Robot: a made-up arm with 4 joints. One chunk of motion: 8 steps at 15 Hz.
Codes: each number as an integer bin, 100 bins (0 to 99) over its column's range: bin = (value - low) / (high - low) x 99, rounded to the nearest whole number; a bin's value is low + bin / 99 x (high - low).
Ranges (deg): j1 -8..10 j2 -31..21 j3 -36..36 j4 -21..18
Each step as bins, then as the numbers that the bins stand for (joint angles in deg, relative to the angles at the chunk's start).
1 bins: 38 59 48 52
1 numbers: -1.09 -0.01 -1.09 -0.52
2 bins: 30 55 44 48
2 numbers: -2.55 -2.11 -4.00 -2.09
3 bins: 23 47 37 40
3 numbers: -3.82 -6.31 -9.09 -5.24
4 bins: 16 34 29 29
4 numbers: -5.09 -13.14 -14.91 -9.58
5 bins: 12 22 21 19
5 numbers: -5.82 -19.44 -20.73 -13.52
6 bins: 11 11 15 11
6 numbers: -6.00 -25.22 -25.09 -16.67
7 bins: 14 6 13 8
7 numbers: -5.45 -27.85 -26.55 -17.85
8 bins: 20 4 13 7
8 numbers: -4.36 -28.90 -26.55 -18.24
